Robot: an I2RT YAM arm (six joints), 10 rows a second.
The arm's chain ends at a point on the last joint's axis. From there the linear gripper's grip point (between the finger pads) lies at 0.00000 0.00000 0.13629 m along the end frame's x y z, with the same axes.
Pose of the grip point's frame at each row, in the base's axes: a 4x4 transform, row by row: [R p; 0 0 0 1], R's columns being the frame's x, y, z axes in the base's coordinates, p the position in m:
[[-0.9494, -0.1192, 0.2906, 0.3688], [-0.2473, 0.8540, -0.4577, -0.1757], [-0.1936, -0.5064, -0.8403, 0.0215], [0, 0, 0, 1]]
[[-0.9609, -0.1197, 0.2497, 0.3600], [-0.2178, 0.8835, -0.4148, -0.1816], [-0.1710, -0.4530, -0.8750, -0.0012], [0, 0, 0, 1]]
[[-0.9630, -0.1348, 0.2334, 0.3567], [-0.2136, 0.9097, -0.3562, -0.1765], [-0.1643, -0.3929, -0.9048, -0.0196], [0, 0, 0, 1]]
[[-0.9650, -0.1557, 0.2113, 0.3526], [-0.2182, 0.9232, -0.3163, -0.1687], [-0.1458, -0.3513, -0.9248, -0.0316], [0, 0, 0, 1]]
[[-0.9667, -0.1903, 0.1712, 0.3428], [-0.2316, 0.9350, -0.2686, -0.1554], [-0.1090, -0.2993, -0.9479, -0.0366], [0, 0, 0, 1]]
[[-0.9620, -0.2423, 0.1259, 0.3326], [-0.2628, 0.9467, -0.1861, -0.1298], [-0.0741, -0.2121, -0.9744, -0.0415], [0, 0, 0, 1]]
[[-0.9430, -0.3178, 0.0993, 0.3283], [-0.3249, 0.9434, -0.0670, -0.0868], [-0.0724, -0.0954, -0.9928, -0.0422], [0, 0, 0, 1]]
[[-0.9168, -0.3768, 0.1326, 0.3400], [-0.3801, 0.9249, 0.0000, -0.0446], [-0.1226, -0.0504, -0.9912, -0.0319], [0, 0, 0, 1]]
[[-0.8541, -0.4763, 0.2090, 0.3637], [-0.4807, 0.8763, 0.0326, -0.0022], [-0.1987, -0.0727, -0.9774, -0.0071], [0, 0, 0, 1]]
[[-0.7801, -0.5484, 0.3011, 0.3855], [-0.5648, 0.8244, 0.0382, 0.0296], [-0.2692, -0.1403, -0.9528, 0.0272], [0, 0, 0, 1]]
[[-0.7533, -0.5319, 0.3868, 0.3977], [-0.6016, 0.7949, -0.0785, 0.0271], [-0.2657, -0.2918, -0.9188, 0.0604], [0, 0, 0, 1]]
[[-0.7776, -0.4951, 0.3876, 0.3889], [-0.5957, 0.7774, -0.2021, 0.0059], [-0.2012, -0.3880, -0.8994, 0.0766], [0, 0, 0, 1]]
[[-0.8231, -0.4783, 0.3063, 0.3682], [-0.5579, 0.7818, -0.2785, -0.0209], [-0.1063, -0.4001, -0.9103, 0.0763], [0, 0, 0, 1]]
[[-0.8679, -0.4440, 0.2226, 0.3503], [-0.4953, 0.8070, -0.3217, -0.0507], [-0.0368, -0.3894, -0.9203, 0.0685], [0, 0, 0, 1]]
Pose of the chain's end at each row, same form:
[[-0.9494, -0.1192, 0.2906, 0.3292], [-0.2473, 0.8540, -0.4577, -0.1133], [-0.1936, -0.5064, -0.8403, 0.1360], [0, 0, 0, 1]]
[[-0.9609, -0.1197, 0.2497, 0.3260], [-0.2178, 0.8835, -0.4148, -0.1251], [-0.1710, -0.4530, -0.8750, 0.1181], [0, 0, 0, 1]]
[[-0.9630, -0.1348, 0.2334, 0.3249], [-0.2136, 0.9097, -0.3562, -0.1280], [-0.1643, -0.3929, -0.9048, 0.1037], [0, 0, 0, 1]]
[[-0.9650, -0.1557, 0.2113, 0.3238], [-0.2182, 0.9232, -0.3163, -0.1256], [-0.1458, -0.3513, -0.9248, 0.0944], [0, 0, 0, 1]]
[[-0.9667, -0.1903, 0.1712, 0.3195], [-0.2316, 0.9350, -0.2686, -0.1188], [-0.1090, -0.2993, -0.9479, 0.0926], [0, 0, 0, 1]]
[[-0.9620, -0.2423, 0.1259, 0.3154], [-0.2628, 0.9467, -0.1861, -0.1044], [-0.0741, -0.2121, -0.9744, 0.0913], [0, 0, 0, 1]]
[[-0.9430, -0.3178, 0.0993, 0.3148], [-0.3249, 0.9434, -0.0670, -0.0777], [-0.0724, -0.0954, -0.9928, 0.0931], [0, 0, 0, 1]]
[[-0.9168, -0.3768, 0.1326, 0.3219], [-0.3801, 0.9249, 0.0000, -0.0446], [-0.1226, -0.0504, -0.9912, 0.1032], [0, 0, 0, 1]]
[[-0.8541, -0.4763, 0.2090, 0.3352], [-0.4807, 0.8763, 0.0326, -0.0066], [-0.1987, -0.0727, -0.9774, 0.1261], [0, 0, 0, 1]]
[[-0.7801, -0.5484, 0.3011, 0.3445], [-0.5648, 0.8244, 0.0382, 0.0244], [-0.2692, -0.1403, -0.9528, 0.1571], [0, 0, 0, 1]]
[[-0.7533, -0.5319, 0.3868, 0.3450], [-0.6016, 0.7949, -0.0785, 0.0378], [-0.2657, -0.2918, -0.9188, 0.1856], [0, 0, 0, 1]]
[[-0.7776, -0.4951, 0.3876, 0.3361], [-0.5957, 0.7774, -0.2021, 0.0334], [-0.2012, -0.3880, -0.8994, 0.1992], [0, 0, 0, 1]]
[[-0.8231, -0.4783, 0.3063, 0.3265], [-0.5579, 0.7818, -0.2785, 0.0171], [-0.1063, -0.4001, -0.9103, 0.2004], [0, 0, 0, 1]]
[[-0.8679, -0.4440, 0.2226, 0.3200], [-0.4953, 0.8070, -0.3217, -0.0069], [-0.0368, -0.3894, -0.9203, 0.1939], [0, 0, 0, 1]]

